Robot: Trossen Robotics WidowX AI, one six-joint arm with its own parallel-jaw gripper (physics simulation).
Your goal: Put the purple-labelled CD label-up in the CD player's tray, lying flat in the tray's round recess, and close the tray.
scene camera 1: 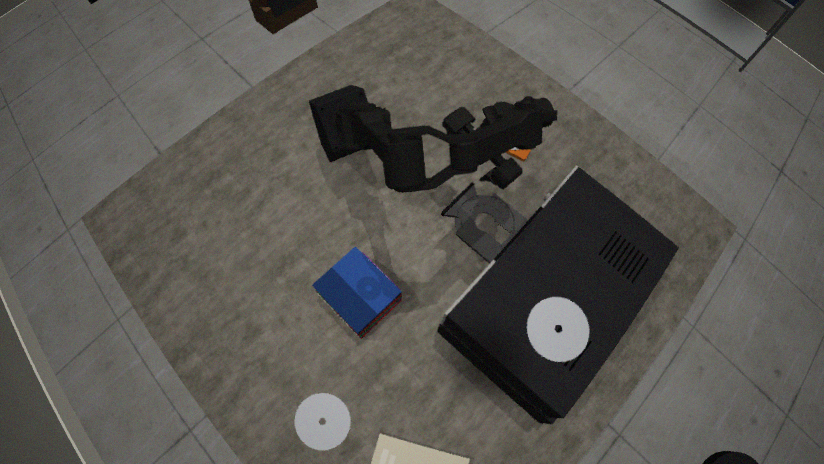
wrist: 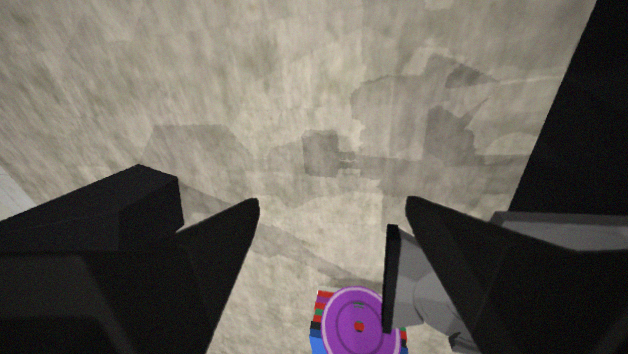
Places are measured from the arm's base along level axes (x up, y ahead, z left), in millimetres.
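Where they show: gripper, fingertip midpoint: [wrist: 331, 204]; arm's base, origin of the base link: [scene camera 1: 348, 120].
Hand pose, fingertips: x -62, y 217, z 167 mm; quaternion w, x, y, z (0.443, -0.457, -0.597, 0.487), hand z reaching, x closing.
Note:
Things, the pixels of their top centre, and the offset from my fingertips. "spot": a spot on its surface instead. Level surfaces: height alone.
- purple-labelled CD, surface spot: [wrist: 370, 305] spot: dy +77, dx -115, dz -275 mm
- blue-topped stack, middle of its top: [scene camera 1: 356, 288] dy +66, dx -60, dz -350 mm
- pale disc, middle of its top: [scene camera 1: 558, 328] dy +381, dx +51, dz -111 mm
- mat, its level: dx -143 mm
- orange case, middle of its top: [scene camera 1: 511, 131] dy -67, dx -132, dz +236 mm
- cream flat object, surface spot: [scene camera 1: 420, 452] spot: dy +411, dx -119, dz -441 mm
The purple-labelled CD [wrist: 370, 305] shows at the bottom edge of the wrist view, label facing the camera. It appears to stand against the striped side of the blue-topped stack [scene camera 1: 340, 288] [wrist: 316, 345]; its label does not show in the scene view. The black CD player [scene camera 1: 570, 253] [wrist: 575, 150] has its grey tray [scene camera 1: 481, 244] [wrist: 407, 285] pulled out, with the round recess bare. My gripper [wrist: 331, 204] is open and empty, beside the tray in the wrist view; the tray is partly behind the right finger. In the scene view the arm hides most of the fingers.
One pale disc [scene camera 1: 558, 314] lies on the player's top, another [scene camera 1: 322, 406] on the mat [scene camera 1: 219, 299]. An orange case [scene camera 1: 521, 154] is mostly hidden by the arm. A cream flat object [scene camera 1: 420, 452] lies at the bottom edge. A brown box [scene camera 1: 285, 17] stands beyond the mat.

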